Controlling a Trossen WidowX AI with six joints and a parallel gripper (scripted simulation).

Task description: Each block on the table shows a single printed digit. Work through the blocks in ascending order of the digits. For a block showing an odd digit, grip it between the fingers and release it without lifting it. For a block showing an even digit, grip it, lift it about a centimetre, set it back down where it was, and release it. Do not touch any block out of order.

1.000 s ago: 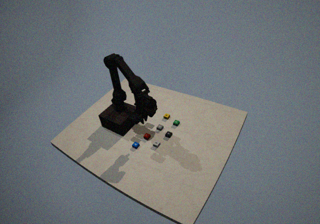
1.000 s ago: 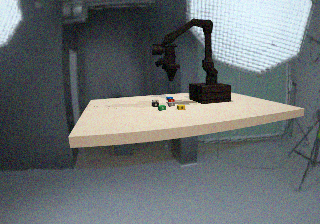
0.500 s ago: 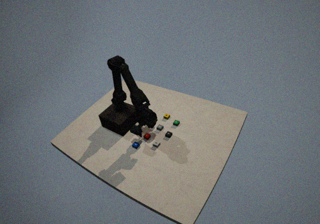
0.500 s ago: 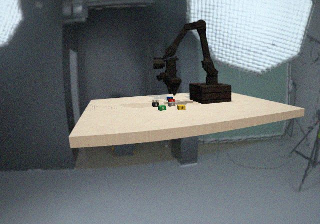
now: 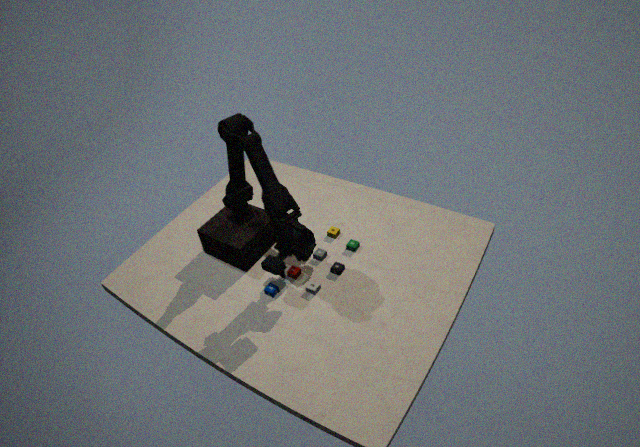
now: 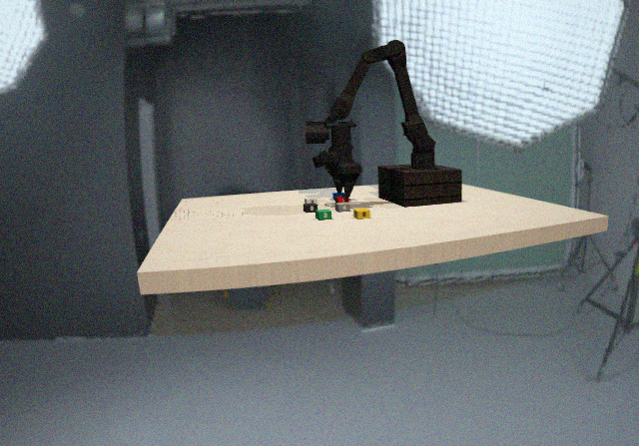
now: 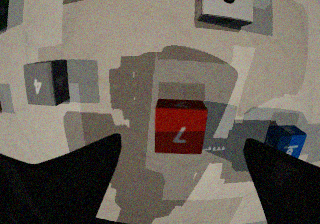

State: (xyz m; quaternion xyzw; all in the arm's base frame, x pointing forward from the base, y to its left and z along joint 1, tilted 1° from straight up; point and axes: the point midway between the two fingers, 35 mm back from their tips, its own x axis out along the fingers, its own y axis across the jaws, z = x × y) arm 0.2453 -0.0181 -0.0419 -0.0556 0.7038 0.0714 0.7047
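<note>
The red block is 10 mm below my gripper tip. The rest, counted from my gripper tip: white block 100 mm ahead, 10 mm below; then blue block 90 mm to the right, 10 mm below; then grey block 110 mm to the left, 10 mm below, 10 mm ahead.
</note>
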